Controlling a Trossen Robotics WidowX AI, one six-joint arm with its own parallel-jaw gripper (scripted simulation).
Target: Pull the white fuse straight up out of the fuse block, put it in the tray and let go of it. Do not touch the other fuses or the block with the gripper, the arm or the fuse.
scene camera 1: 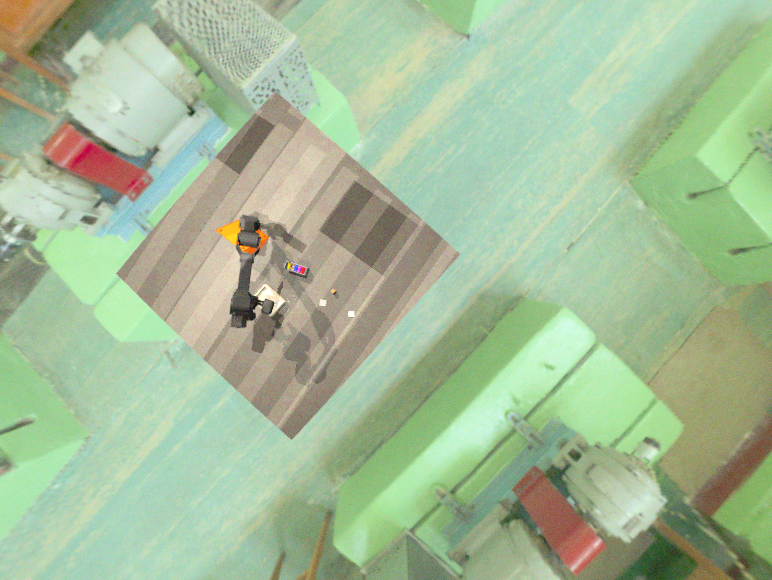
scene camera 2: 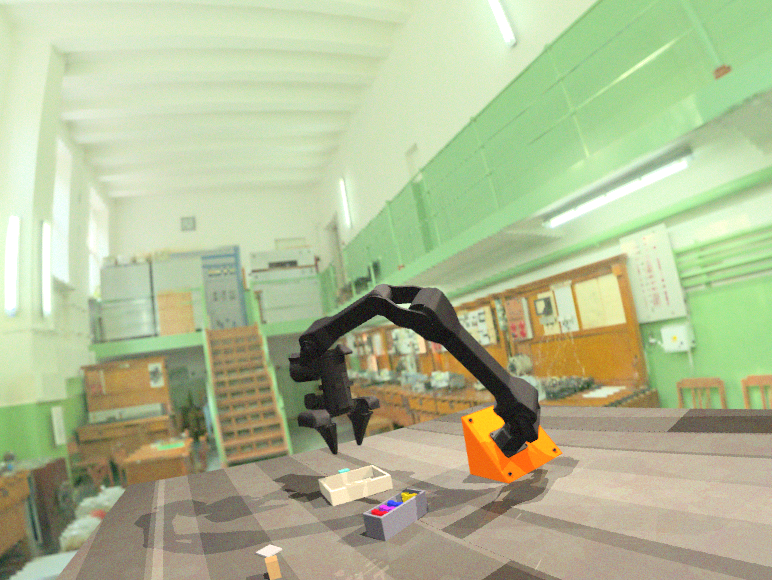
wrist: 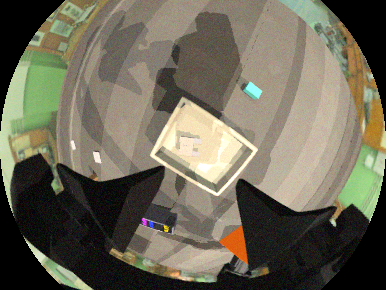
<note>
The gripper (scene camera 2: 347,449) is open and holds nothing. Further things: a cream tray (scene camera 2: 366,481).
The gripper also shows in the wrist view (wrist: 201,178). The cream tray also shows in the wrist view (wrist: 224,153).
</note>
